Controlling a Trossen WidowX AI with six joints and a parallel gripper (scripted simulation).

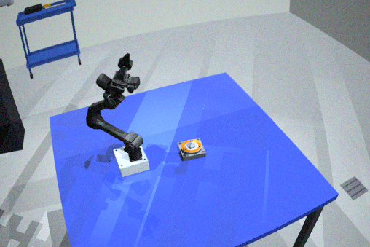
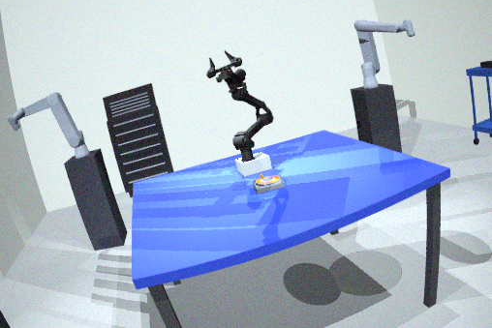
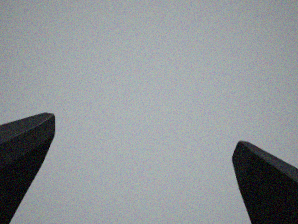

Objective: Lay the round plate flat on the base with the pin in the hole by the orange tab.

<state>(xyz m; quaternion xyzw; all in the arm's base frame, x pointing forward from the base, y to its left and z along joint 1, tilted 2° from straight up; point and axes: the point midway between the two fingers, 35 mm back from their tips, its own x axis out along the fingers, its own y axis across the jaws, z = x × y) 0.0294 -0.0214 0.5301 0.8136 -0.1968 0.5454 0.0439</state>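
My gripper tip is 260 mm short of the round plate, 60 mm to the right of it and 590 mm above it.
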